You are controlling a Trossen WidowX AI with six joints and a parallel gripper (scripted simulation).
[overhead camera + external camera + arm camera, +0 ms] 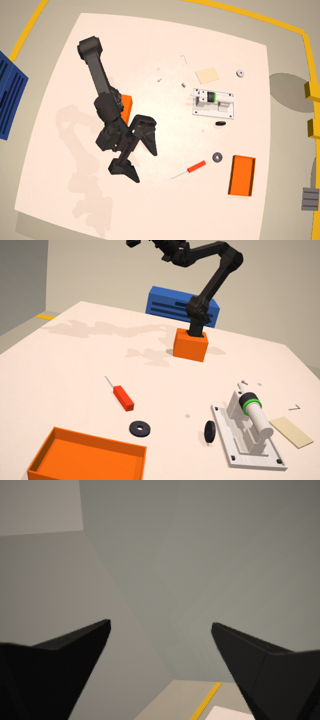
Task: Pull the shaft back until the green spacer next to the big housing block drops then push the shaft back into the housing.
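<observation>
My gripper tip is now 420 mm above the shaft, 370 mm to the right of it and 280 mm short of it. The rest, counted from my gripper tip: black disc (470 mm below, 360 mm ahead, 250 mm to the left); red screwdriver (490 mm below, 190 mm ahead, 20 mm to the left); green spacer (420 mm below, 370 mm to the left, 320 mm ahead).
</observation>
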